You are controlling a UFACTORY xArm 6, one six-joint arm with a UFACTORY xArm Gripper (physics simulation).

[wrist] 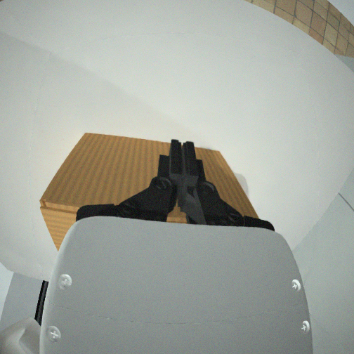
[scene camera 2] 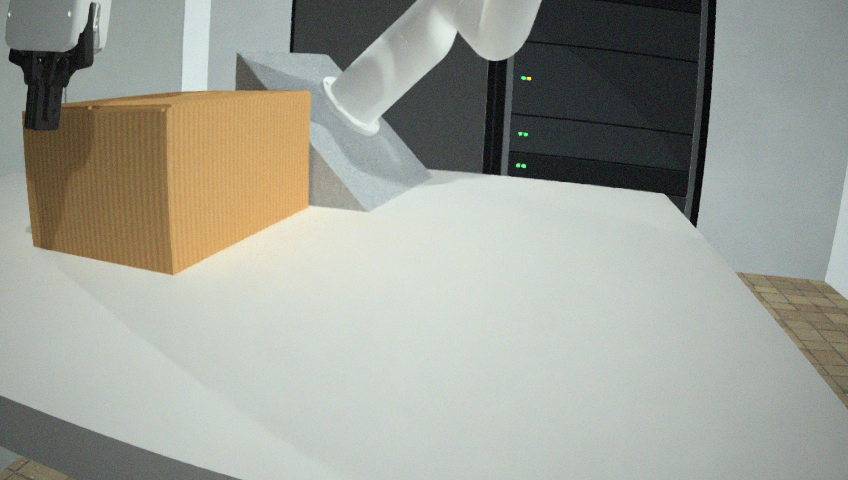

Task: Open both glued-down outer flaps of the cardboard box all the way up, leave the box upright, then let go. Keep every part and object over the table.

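Where they show: gripper, between the fingertips: (scene camera 2: 41, 129); arm's base, origin of its link: (scene camera 2: 347, 107).
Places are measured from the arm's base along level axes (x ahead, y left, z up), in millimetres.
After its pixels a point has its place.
Note:
The cardboard box (scene camera 2: 238, 160) @(y 38, x 382, z -32 mm) (wrist: 115, 170) stands upright on the table (scene camera 2: 476, 327) @(y 320, x 501, z -121 mm) (wrist: 175, 75), at the left in the scene view. Its top flaps (scene camera 2: 160, 98) @(y -52, x 408, z 36 mm) look closed and lie about flat, seen almost edge-on. In the wrist view, the palm hides most of the top, and a corrugated side wall faces the camera. My gripper (scene camera 2: 42, 127) @(y -76, x 560, z 19 mm) (wrist: 178, 156) is shut and empty. It points down just outside that side wall, with its fingertips a little below the top edge. Whether the fingers touch the wall cannot be told.
A grey wedge-shaped mount (scene camera 2: 392, 172) @(y 94, x 37, z -95 mm) carries the arm base behind the box. A dark cabinet (scene camera 2: 601, 89) with small lights stands behind the table. Tiled floor (scene camera 2: 803, 315) (wrist: 300, 20) shows past the table edge.

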